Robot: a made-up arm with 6 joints. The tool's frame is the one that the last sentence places.
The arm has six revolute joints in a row. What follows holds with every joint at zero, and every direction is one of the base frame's.
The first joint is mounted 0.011 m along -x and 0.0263 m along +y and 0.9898 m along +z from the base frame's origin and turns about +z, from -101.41 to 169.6 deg.
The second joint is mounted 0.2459 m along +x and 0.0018 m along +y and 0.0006 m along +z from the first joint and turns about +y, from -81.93 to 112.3 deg.
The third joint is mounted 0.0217 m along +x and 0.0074 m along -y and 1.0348 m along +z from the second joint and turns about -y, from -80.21 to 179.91 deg.
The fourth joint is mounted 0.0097 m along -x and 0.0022 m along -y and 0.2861 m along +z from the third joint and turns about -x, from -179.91 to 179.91 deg.
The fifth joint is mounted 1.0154 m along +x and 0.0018 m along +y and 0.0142 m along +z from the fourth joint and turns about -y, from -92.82 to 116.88 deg.
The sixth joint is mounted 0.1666 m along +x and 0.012 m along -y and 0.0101 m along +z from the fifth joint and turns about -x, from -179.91 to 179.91 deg.
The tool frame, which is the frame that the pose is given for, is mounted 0.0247 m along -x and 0.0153 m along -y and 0.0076 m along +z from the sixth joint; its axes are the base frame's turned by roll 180, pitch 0 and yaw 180 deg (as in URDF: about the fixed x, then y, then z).
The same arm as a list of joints. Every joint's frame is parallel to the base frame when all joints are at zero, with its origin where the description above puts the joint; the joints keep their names.
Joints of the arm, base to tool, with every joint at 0 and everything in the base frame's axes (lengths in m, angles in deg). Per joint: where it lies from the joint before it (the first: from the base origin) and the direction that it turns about. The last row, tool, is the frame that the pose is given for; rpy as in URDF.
joint 1: axis 0 0 1 offset -0.011 0.0263 0.9898
joint 2: axis 0 1 0 offset 0.2459 0.0018 0.0006
joint 3: axis 0 -1 0 offset 0.0217 -0.0074 1.0348
joint 4: axis -1 0 0 offset -0.0097 -0.0022 0.2861
joint 5: axis 0 -1 0 offset 1.0154 0.0018 0.0142
joint 6: axis -1 0 0 offset 0.1666 -0.012 0.0101
tool: offset -0.0247 -0.0153 0.0076 rpy 180 0 180
Joint limits (deg, base to tool): -101.41..169.6 -81.93..112.3 -80.21..179.91 -179.91..179.91 -92.82..116.88 -179.91..179.91

